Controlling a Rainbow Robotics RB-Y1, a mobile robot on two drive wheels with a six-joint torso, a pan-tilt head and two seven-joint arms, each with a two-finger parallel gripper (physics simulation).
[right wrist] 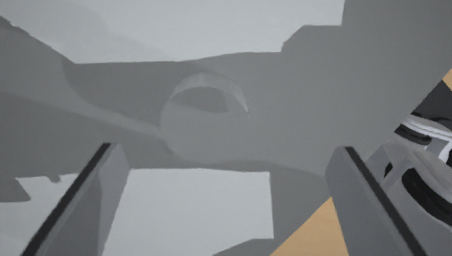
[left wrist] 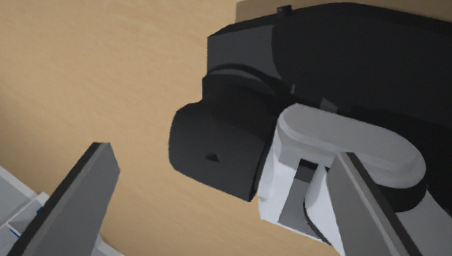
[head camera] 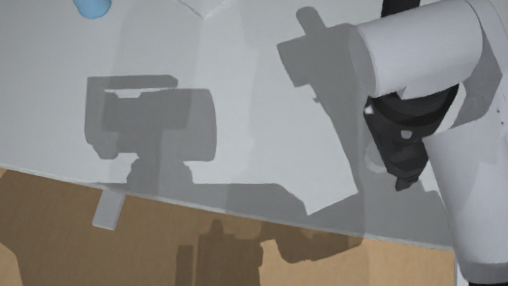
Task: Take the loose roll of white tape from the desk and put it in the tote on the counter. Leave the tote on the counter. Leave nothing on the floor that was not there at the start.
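Places are measured from the robot's base along level axes (x ahead, y left, z up), in centimetres.
Where they show: left gripper, fingertip midpoint: (left wrist: 223,162); right gripper, fingertip midpoint: (right wrist: 227,158) (head camera: 387,153).
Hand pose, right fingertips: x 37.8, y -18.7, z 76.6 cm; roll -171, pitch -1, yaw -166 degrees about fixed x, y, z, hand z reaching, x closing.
Each offset is from my right fingertips to the top centre of the thing. "*": to the spot under its first point. Level surfaces: height alone.
The white tape roll {dx +1.3, dy +0.0, dz -2.2 cm} (head camera: 374,159) (right wrist: 202,130) stands on the desk {dz -4.6 cm} (head camera: 270,150) (right wrist: 200,205), shaded, near the front edge. In the head camera it is partly hidden behind my right gripper (head camera: 406,183) (right wrist: 227,147). That gripper is open above the desk; in the right wrist view the roll shows between the two finger lines, slightly above the fingertips in the picture, with no finger touching it. My left gripper (left wrist: 223,162) is open and empty, over the floor beside the robot's own body. The tote and the counter do not show in these views.
A blue cylindrical object {* dx +32.4, dy +52.0, dz -1.1 cm} (head camera: 93,7) and a white cornered object {* dx +33.0, dy +30.0, dz -3.6 cm} (head camera: 204,9) are at the top of the head view. Wooden floor {dz -76.6 cm} (head camera: 410,255) (left wrist: 125,70) lies beyond the desk edge. The robot's dark body (left wrist: 360,55) is beside the left gripper. White structure (left wrist: 15,195) shows lower left.
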